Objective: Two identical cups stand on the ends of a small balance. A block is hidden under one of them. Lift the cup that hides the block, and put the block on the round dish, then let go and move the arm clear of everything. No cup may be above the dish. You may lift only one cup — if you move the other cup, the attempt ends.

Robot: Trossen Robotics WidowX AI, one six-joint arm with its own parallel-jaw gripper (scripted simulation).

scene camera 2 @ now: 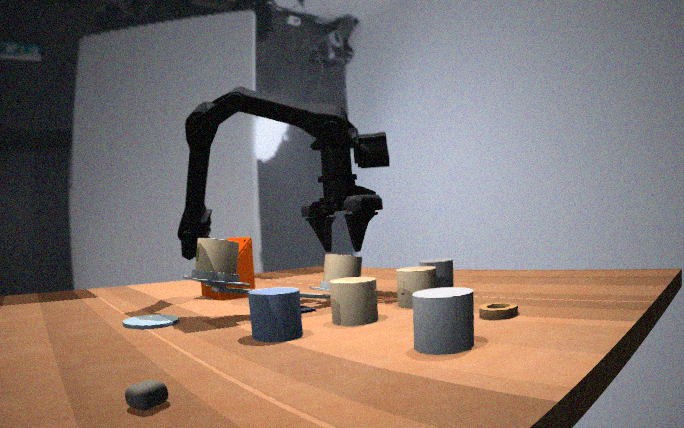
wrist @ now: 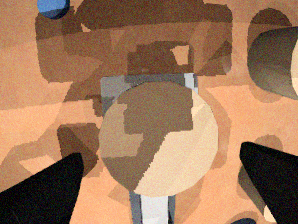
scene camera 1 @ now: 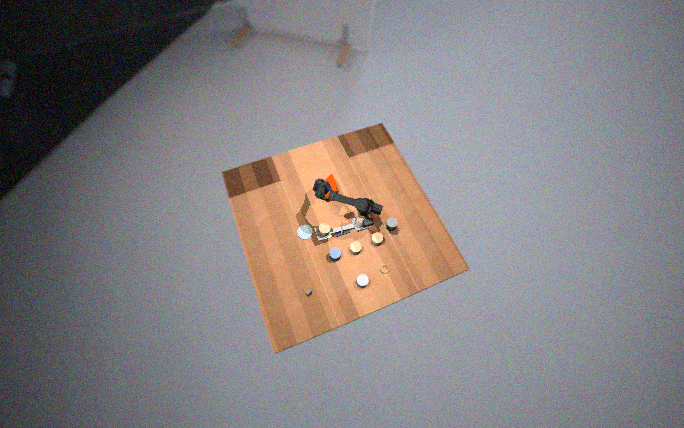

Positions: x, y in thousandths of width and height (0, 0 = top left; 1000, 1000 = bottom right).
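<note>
Scene camera 2 shows the gripper (scene camera 2: 501, 588), open and holding nothing, with a balance beam (scene camera 2: 319, 658), a cup (scene camera 2: 492, 623), a cup (scene camera 2: 312, 597), a cup (scene camera 2: 603, 653) and a cup (scene camera 2: 518, 707). The wrist view shows the gripper (wrist: 552, 699) as well.
</note>
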